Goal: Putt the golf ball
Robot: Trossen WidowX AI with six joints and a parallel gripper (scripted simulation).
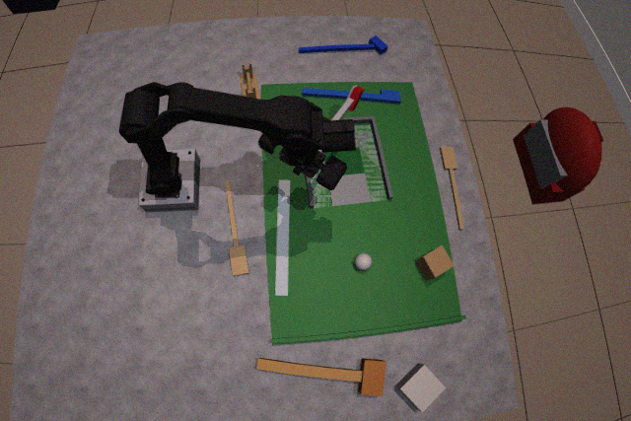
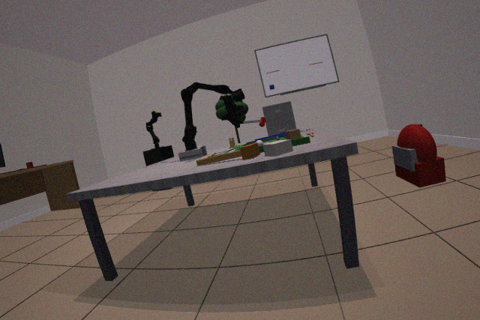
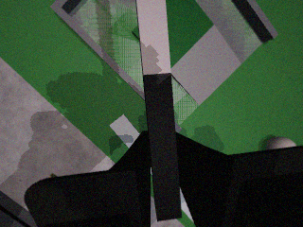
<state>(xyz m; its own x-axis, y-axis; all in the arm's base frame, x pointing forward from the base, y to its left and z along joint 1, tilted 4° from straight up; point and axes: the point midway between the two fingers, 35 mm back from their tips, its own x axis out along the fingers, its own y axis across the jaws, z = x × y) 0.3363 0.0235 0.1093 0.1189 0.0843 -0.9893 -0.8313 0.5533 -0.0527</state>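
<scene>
The white strip lies 50 mm behind my gripper tip, 130 mm to the right of it and 130 mm below it. From my gripper tip the other things lie so: red putter 60 mm ahead, 100 mm to the left, 20 mm above; then tan block 330 mm ahead, 220 mm to the right, 100 mm below; then white golf ball 150 mm ahead, 200 mm to the right, 110 mm below.
</scene>
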